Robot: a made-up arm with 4 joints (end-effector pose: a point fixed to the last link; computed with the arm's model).
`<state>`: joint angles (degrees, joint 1 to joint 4).
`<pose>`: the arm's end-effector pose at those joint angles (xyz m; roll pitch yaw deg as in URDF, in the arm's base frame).
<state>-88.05 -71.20 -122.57 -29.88</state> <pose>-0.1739 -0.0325 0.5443 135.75 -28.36 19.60</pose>
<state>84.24 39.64 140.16 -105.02</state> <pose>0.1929 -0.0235 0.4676 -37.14 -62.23 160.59</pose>
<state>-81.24 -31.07 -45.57 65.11</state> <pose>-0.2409 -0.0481 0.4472 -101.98 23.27 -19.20</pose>
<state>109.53 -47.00 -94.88 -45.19</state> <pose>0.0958 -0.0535 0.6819 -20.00 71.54 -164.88</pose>
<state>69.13 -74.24 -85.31 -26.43</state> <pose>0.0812 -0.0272 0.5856 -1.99 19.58 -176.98</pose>
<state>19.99 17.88 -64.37 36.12</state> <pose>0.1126 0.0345 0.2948 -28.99 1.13 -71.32</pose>
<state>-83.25 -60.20 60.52 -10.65</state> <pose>-0.1058 0.1175 0.4796 -24.54 12.61 -49.18</pose>
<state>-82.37 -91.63 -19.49 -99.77</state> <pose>-0.0748 0.0967 0.4025 -58.63 -39.20 -125.31</pose>
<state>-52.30 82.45 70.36 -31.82</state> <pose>-0.2353 0.0011 0.3592 -71.84 64.83 122.49</pose>
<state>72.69 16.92 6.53 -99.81</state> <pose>0.1611 -0.0446 0.6387 112.10 32.68 46.67</pose>
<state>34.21 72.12 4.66 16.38</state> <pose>0.2083 0.0786 0.4066 76.00 55.16 -33.27</pose>
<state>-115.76 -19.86 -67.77 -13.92</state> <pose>-0.3031 -0.0203 0.5805 178.78 -19.17 -60.93</pose>
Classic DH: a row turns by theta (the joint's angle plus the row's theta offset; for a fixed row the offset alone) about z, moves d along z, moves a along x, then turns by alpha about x. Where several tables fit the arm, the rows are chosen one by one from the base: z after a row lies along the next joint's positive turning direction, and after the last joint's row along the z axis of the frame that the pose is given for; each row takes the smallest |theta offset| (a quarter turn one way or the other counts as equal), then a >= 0, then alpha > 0; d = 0 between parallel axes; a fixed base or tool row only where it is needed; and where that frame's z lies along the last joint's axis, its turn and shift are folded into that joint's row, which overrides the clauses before.
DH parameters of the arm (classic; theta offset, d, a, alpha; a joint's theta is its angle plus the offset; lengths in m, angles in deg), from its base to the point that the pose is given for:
base (fixed): 0 0.5597 -0.0524 90
joint 1: -90 -0.0993 0.1807 -90
joint 2: 0 0.0403 0.0123 90
joint 3: -8.84 0.1475 -0.0206 80.03
joint 4: 78 -0.0943 -0.0377 -73.3
tool (fixed): -14.42 -0.008 0 0

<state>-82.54 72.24 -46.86 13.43</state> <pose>-0.3310 0.1457 0.4222 -126.65 2.63 -160.63</pose>
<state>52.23 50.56 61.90 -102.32</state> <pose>0.1571 -0.0662 0.4631 113.18 -16.76 63.20</pose>
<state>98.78 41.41 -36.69 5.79</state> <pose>0.2166 0.0715 0.7171 66.04 3.71 -43.57</pose>
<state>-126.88 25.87 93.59 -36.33</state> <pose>-0.1766 -0.0265 0.6466 -35.23 19.38 -149.98</pose>
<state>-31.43 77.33 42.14 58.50</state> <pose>-0.0944 0.0478 0.2542 1.25 17.31 -138.08</pose>
